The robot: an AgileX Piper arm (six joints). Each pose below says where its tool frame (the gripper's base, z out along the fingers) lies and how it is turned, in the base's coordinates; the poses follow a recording.
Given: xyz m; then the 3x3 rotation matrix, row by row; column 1 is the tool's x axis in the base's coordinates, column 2 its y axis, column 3 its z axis. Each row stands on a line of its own.
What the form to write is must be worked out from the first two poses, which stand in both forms.
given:
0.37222 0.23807 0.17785
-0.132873 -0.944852 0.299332
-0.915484 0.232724 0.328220
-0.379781 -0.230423 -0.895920
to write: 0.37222 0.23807 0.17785 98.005 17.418 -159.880
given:
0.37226 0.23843 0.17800
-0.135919 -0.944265 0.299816
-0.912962 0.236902 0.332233
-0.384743 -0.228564 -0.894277
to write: 0.37226 0.23843 0.17800 98.191 17.447 -159.619
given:
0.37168 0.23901 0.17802
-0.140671 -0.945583 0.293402
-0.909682 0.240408 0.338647
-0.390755 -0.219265 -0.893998
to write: 0.37168 0.23901 0.17802 98.462 17.062 -159.253
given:
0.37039 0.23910 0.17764
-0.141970 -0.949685 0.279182
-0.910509 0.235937 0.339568
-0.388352 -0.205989 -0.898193
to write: 0.37039 0.23910 0.17764 98.502 16.211 -159.291
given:
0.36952 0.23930 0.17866
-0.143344 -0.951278 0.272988
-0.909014 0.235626 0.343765
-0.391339 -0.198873 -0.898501
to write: 0.36952 0.23930 0.17866 98.569 15.842 -159.063
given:
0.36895 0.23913 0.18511
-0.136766 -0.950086 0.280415
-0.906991 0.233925 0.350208
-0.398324 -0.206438 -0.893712
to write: 0.36895 0.23913 0.18511 98.192 16.285 -158.602
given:
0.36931 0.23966 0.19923
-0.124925 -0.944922 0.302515
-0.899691 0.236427 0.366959
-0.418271 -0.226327 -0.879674
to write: 0.36931 0.23966 0.19923 97.531 17.609 -157.356
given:
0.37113 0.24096 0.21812
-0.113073 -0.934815 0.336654
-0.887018 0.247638 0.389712
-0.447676 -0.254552 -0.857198
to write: 0.37113 0.24096 0.21812 96.897 19.673 -155.552
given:
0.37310 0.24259 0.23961
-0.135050 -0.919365 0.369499
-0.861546 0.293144 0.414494
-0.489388 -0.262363 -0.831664
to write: 0.37310 0.24259 0.23961 98.357 21.685 -153.509
